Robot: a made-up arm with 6 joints.
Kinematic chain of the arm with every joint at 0, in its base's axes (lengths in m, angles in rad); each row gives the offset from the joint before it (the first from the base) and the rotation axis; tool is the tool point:
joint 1: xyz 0 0 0.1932 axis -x
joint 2: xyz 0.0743 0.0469 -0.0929 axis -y
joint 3: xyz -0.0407 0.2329 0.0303 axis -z
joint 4: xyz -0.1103 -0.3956 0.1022 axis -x
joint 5: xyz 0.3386 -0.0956 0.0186 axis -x
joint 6: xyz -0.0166 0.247 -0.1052 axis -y
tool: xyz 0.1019 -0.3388 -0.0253
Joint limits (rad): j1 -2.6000..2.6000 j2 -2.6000..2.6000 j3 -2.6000..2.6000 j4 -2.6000..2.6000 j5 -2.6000..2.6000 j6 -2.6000..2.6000
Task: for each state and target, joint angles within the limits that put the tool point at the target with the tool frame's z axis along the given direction. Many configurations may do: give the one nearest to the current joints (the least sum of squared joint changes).
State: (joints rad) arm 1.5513 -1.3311 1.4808 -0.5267 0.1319 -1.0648
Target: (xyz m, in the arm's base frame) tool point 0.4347 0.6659 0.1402 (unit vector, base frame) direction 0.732 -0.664 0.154
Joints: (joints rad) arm 1.0499 -2.0534 2.1492 -0.1227 0.4909 -0.3389
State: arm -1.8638 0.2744 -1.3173 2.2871 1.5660 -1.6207
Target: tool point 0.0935 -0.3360 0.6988 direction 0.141 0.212 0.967
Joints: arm -1.4305 0.4758 -1.4763 1.8047 1.3185 -1.4394
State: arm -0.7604 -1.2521 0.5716 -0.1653 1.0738 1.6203
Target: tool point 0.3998 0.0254 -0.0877 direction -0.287 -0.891 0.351
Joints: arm -0.7725 -1.2635 -0.1118 0.3221 1.2159 1.8633
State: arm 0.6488 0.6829 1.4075 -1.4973 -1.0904 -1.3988
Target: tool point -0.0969 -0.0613 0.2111 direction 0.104 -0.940 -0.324
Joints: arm 0.2897 0.3160 1.1165 -1.4744 -1.0342 -0.7628
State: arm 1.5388 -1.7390 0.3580 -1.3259 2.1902 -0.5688
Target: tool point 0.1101 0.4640 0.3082 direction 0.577 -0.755 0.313
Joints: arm 1.8197 -1.6452 1.1944 -1.2631 2.0728 -0.4002
